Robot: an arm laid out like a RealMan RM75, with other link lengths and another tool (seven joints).
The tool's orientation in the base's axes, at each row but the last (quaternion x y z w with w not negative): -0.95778 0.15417 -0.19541 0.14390; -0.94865 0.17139 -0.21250 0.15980; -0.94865 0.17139 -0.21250 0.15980; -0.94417 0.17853 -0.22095 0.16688; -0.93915 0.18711 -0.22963 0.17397; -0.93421 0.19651 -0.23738 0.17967; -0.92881 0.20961 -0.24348 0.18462; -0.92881 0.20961 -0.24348 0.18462; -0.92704 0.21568 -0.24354 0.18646; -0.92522 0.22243 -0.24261 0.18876
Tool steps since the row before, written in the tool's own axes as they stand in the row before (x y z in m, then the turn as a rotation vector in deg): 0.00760 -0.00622 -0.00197 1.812 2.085 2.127; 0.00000 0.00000 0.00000 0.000 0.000 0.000; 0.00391 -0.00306 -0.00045 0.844 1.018 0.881; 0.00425 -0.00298 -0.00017 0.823 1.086 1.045; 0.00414 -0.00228 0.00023 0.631 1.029 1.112; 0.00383 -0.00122 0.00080 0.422 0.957 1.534; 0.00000 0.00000 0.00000 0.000 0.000 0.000; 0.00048 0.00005 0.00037 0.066 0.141 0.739; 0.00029 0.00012 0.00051 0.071 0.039 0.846; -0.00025 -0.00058 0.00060 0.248 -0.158 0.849
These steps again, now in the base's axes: 0.00732 0.00257 0.00633 1.980 -2.078 -1.979; 0.00000 0.00000 0.00000 0.000 0.000 0.000; 0.00391 0.00108 0.00290 0.860 -1.035 -0.845; 0.00427 0.00084 0.00284 0.902 -1.048 -1.018; 0.00415 0.00025 0.00227 0.793 -0.899 -1.121; 0.00386 -0.00049 0.00129 0.861 -0.640 -1.515; 0.00000 0.00000 0.00000 0.000 0.000 0.000; 0.00056 -0.00018 -0.00014 0.402 0.027 -0.639; 0.00046 -0.00012 -0.00036 0.494 0.136 -0.678; 0.00031 0.00075 -0.00031 0.697 0.211 -0.526
